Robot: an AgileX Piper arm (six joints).
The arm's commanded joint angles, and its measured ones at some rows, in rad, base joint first. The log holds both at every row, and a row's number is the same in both.
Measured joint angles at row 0:
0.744, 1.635, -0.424, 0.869, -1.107, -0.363
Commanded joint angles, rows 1 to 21:
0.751, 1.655, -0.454, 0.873, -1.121, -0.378
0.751, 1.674, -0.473, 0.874, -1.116, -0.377
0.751, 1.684, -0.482, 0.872, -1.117, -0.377
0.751, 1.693, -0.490, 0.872, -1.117, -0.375
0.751, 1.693, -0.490, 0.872, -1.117, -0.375
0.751, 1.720, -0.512, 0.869, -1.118, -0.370
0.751, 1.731, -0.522, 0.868, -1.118, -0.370
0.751, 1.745, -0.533, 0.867, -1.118, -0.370
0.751, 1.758, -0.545, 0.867, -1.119, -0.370
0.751, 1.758, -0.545, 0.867, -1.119, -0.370
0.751, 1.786, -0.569, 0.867, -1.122, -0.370
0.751, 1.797, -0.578, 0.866, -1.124, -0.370
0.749, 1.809, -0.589, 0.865, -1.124, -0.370
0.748, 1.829, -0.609, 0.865, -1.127, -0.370
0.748, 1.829, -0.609, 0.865, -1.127, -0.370
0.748, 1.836, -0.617, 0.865, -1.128, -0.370
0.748, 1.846, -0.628, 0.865, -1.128, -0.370
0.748, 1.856, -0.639, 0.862, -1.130, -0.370
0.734, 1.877, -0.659, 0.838, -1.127, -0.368
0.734, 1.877, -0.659, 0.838, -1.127, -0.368
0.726, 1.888, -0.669, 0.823, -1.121, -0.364
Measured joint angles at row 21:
0.744, 1.866, -0.640, 0.863, -1.117, -0.365
